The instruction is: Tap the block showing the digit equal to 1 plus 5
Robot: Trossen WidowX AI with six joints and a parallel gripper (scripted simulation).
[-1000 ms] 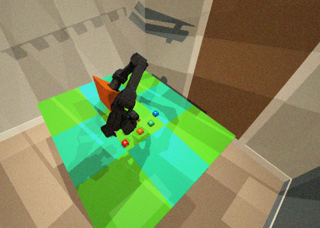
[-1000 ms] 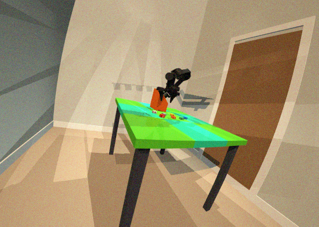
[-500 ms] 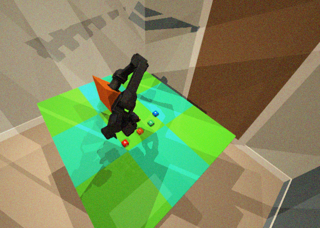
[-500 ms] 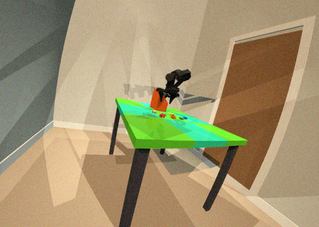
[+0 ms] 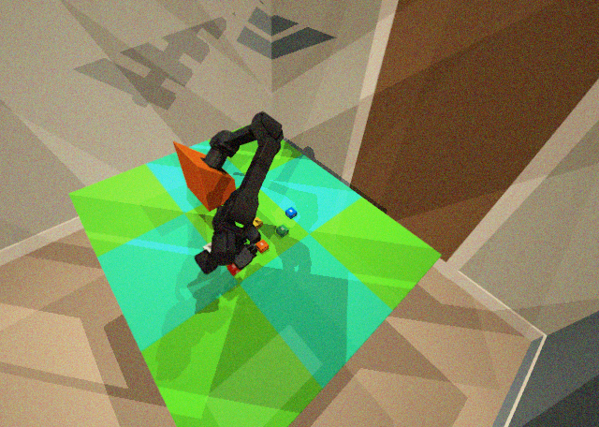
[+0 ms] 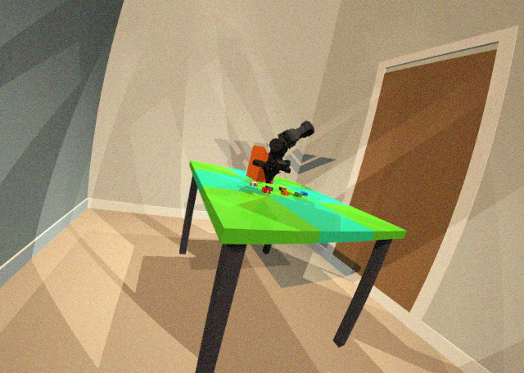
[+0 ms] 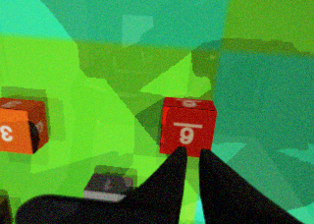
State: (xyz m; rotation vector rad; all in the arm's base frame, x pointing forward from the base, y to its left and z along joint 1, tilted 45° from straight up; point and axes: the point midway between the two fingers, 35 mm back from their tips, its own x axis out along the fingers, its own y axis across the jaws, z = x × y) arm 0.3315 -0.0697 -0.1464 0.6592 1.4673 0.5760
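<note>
Right now the red block is 30 mm below my gripper tip. Round my gripper tip: grey block: 70 mm behind, 60 mm to the left, 30 mm below; orange block: 120 mm to the left, 30 mm below, 10 mm behind; white block: 110 mm behind, 30 mm below, 10 mm to the right.
</note>
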